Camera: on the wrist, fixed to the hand. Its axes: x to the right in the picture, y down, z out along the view.
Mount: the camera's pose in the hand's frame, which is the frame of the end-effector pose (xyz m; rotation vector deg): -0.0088 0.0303 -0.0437 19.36 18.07 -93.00
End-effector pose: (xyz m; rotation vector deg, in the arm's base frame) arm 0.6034 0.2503 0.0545 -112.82 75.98 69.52
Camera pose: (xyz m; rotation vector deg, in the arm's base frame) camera 0.5926 0.2083 0.0866 -117.18 -13.15 -6.59
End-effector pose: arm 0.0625 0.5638 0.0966 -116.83 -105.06 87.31
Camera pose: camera 0.1145 0.5722 0.1079 -10.87 -107.07 43.50
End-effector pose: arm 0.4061 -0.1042 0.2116 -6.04 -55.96 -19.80
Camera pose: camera 0.4464 -0.0841 0.1819 62.17 -34.17 -91.67
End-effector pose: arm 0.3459 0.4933 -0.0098 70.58 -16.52 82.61
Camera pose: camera 0.2966 0.5118 -0.0212 54.57 58.36 10.98
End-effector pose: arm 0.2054 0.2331 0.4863 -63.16 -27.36 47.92
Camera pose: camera 0.2204 0.2068 0.4417 -14.34 -41.34 -38.10
